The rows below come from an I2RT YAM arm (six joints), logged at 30 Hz.
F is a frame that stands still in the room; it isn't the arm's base.
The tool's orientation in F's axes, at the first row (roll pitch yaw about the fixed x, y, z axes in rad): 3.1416 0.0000 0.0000
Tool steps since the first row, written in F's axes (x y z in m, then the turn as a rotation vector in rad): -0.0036 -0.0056 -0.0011 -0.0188 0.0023 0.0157; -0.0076 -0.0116 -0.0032 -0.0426 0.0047 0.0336; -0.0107 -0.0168 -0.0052 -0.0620 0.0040 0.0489; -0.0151 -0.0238 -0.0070 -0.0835 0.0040 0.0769; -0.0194 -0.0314 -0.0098 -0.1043 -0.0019 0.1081; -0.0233 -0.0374 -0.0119 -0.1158 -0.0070 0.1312
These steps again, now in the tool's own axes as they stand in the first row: -0.0036 0.0056 0.0011 -0.0188 -0.0023 -0.0157; -0.0076 0.0116 0.0032 -0.0426 -0.0047 -0.0336; -0.0107 0.0168 0.0052 -0.0620 -0.0040 -0.0489; -0.0151 0.0238 0.0070 -0.0835 -0.0040 -0.0769; -0.0194 0.0314 0.0098 -0.1043 0.0019 -0.1081; -0.0233 0.0374 0.0119 -0.1158 0.0070 -0.1312
